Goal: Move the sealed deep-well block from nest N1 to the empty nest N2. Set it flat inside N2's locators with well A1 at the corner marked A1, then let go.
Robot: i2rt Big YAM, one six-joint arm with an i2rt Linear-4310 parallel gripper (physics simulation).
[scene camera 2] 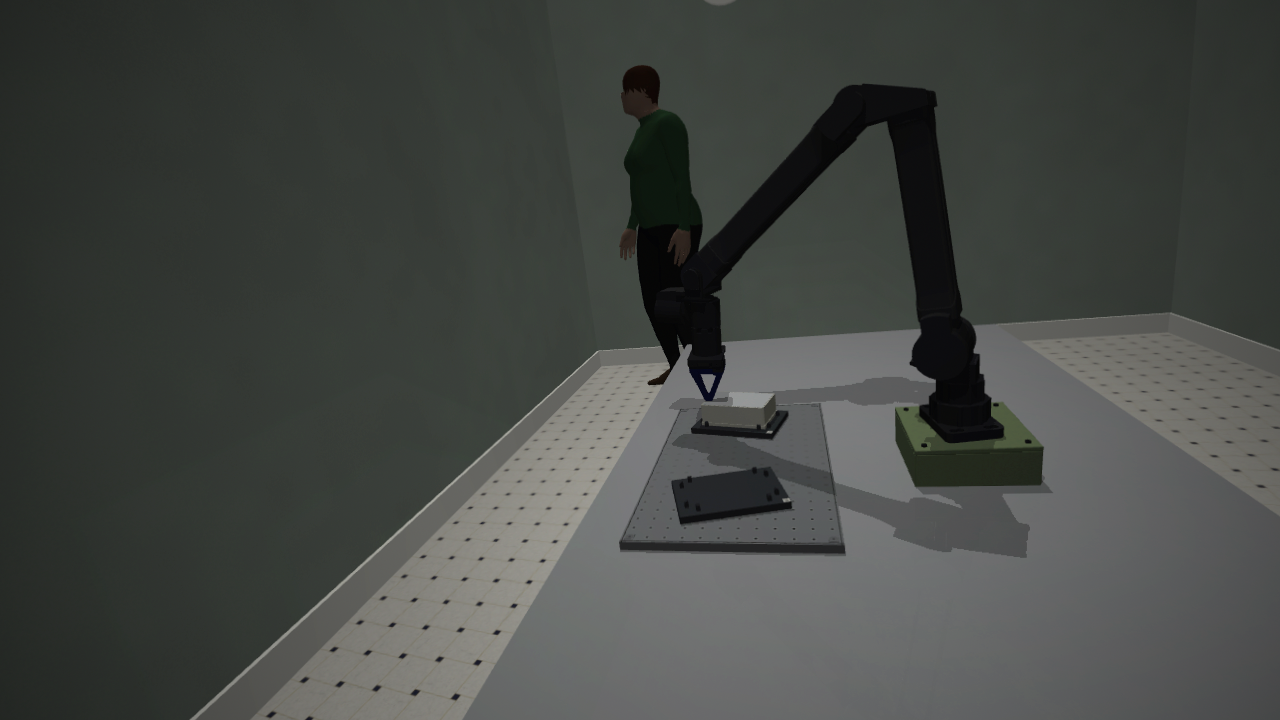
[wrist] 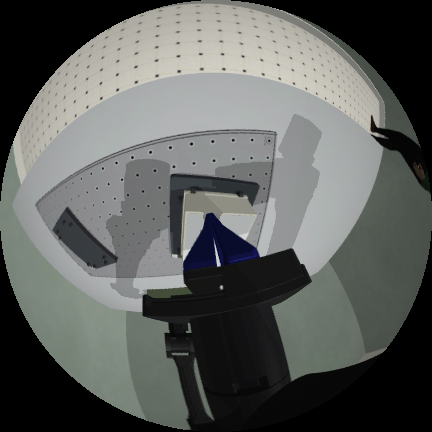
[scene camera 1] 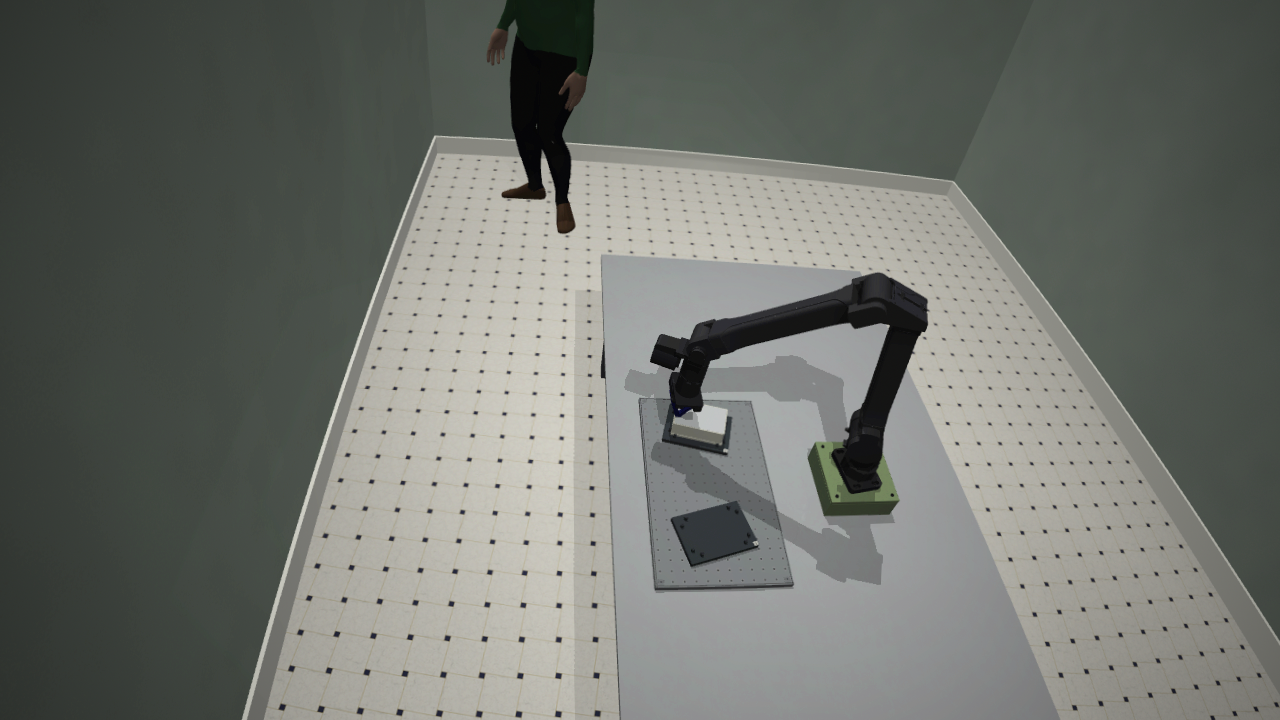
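Where they show: gripper, between the fingertips: (scene camera 2: 708,400) (wrist: 209,216) (scene camera 1: 677,415); arm's base, origin of its link: (scene camera 2: 959,425) (scene camera 1: 855,470).
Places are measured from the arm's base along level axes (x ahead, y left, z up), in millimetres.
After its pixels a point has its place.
Note:
The sealed deep-well block (scene camera 1: 698,430) {x 348, y -175, z -1 mm} (scene camera 2: 741,412) {x 330, y -168, z -7 mm} (wrist: 240,225) {x 362, y -255, z 4 mm}, pale with a white top, stands in the dark nest N1 (scene camera 1: 693,444) {x 358, y -162, z -38 mm} (scene camera 2: 733,432) {x 349, y -155, z -41 mm} (wrist: 176,210) {x 380, y -180, z -38 mm}, at the far end of the perforated plate. My gripper (scene camera 1: 682,411) {x 388, y -223, z 4 mm} (scene camera 2: 708,397) {x 388, y -223, z 4 mm} (wrist: 209,216) {x 388, y -223, z 4 mm} is shut and empty, its blue fingertips together over the block's top, toward its left part in the scene views. Whether they touch it I cannot tell. The empty nest N2 (scene camera 1: 714,532) {x 379, y 81, z -38 mm} (scene camera 2: 729,495) {x 374, y 95, z -38 mm} (wrist: 82,242) {x 382, y 54, z -38 mm} lies turned at the near end, with dark locators and a small white corner mark. The well labels cannot be read.
The perforated plate (scene camera 1: 662,573) {x 513, y 151, z -50 mm} (scene camera 2: 644,537) {x 500, y 174, z -50 mm} (wrist: 200,147) {x 450, y -234, z -50 mm} lies on the grey table (scene camera 1: 805,644) {x 258, y 356, z -62 mm} (scene camera 2: 716,626) {x 409, y 347, z -63 mm}. The arm's green base block (scene camera 1: 845,501) {x 61, y 75, z -4 mm} (scene camera 2: 975,465) {x 12, y 85, z -29 mm} stands to its right. A person (scene camera 1: 541,107) (scene camera 2: 660,170) in green stands beyond the table.

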